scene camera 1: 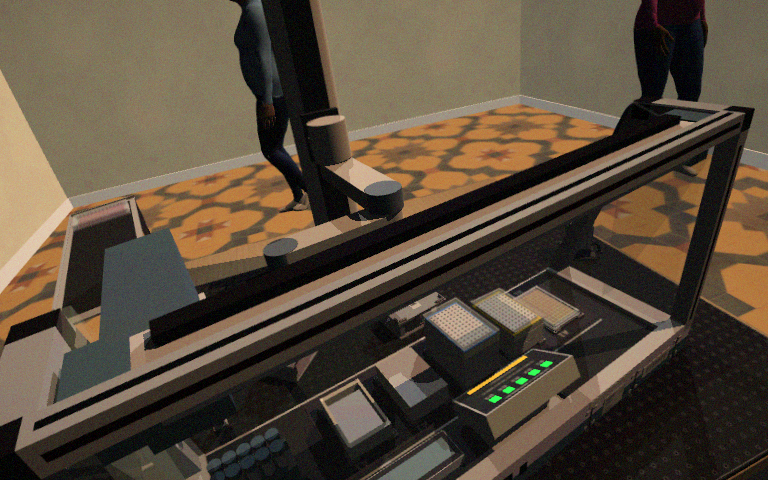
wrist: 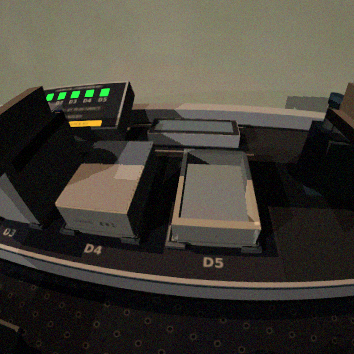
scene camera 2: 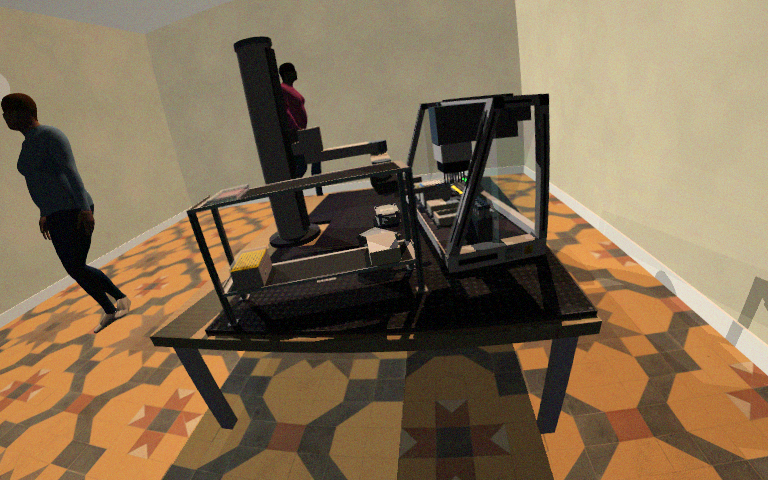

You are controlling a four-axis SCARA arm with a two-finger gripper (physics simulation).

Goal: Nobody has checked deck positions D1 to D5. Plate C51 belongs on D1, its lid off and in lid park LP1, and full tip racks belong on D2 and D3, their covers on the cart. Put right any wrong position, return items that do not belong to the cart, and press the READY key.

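Pixels of known places: gripper, between the fingertips: (wrist: pixel 196 91) (scene camera 2: pixel 427 182); arm's base, origin of its link: (scene camera 2: pixel 295 237).
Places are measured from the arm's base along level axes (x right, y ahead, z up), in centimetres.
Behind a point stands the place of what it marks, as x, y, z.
Note:
My gripper (wrist: pixel 196 91) {14.2, 64.8, 22.2} (scene camera 2: pixel 384 182) is open and empty; its dark fingers flank the wrist view, above the deck's D4–D5 end. A solid pale block (wrist: pixel 97 192) {3.5, 66.4, 10.6} (scene camera 1: pixel 412 382) {2.7, 72.2, 10.6} sits on D4. An open, pale-walled tray (wrist: pixel 212 200) {14.6, 71.5, 7.7} (scene camera 1: pixel 353 416) {14.8, 71.8, 6.9} sits on D5. A blue-rimmed tip rack (scene camera 1: pixel 461 325), apparently under a clear cover, stands on D3. A yellow-rimmed tip rack (scene camera 1: pixel 508 311) stands beside it on D2, and a low plate (scene camera 1: pixel 546 307) on D1. Whether plate and D2 rack are covered is unclear. The console (wrist: pixel 117 107) {-3.3, 82.4, 12.7} (scene camera 1: pixel 512 390) shows green lamps and a yellow bar.
A shallow tray (wrist: pixel 195 126) {8.7, 86.2, 8.7} (scene camera 1: pixel 424 459) lies behind D4 and D5. Blue-grey round-topped items (scene camera 1: pixel 246 455) stand beyond D5. The cart (scene camera 2: pixel 317 182) {57.3, 37.5, 36.2} carries a yellow-topped rack (scene camera 2: pixel 250 268) {65.6, 16.1, 17.4} and a pale item (scene camera 2: pixel 382 243) {52.1, 50.7, 15.5}. A small device (scene camera 2: pixel 386 213) {-1.9, 45.1, 6.3} stands between cart and column. Frame beams enclose the deck.

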